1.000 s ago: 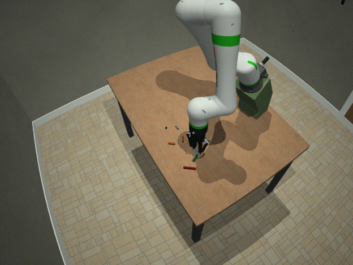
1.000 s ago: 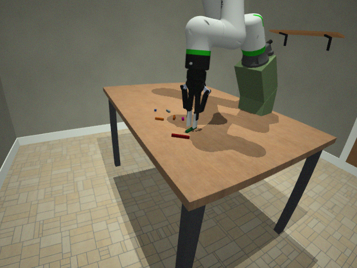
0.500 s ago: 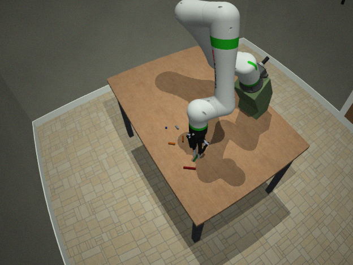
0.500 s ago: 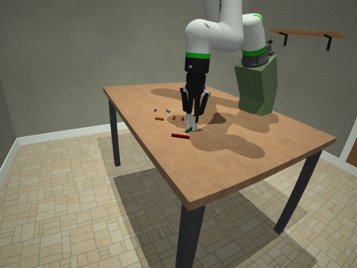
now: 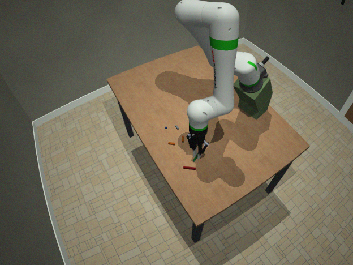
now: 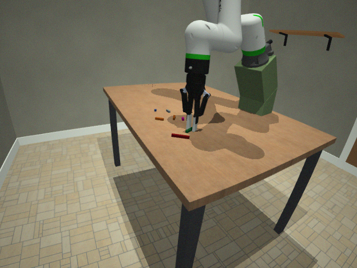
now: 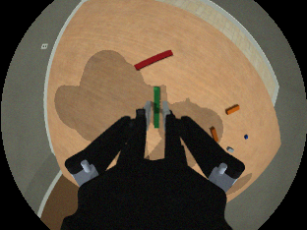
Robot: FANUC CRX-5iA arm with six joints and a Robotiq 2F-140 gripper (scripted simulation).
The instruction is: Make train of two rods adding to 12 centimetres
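The green rod is 30 mm below my hand. From my hand the other things lie so: red rod (80 mm ahead, 40 mm to the left, 30 mm below); then grey rod (30 mm behind, 250 mm to the right, 30 mm below); then magenta rod (30 mm behind, 120 mm to the right, 30 mm below).
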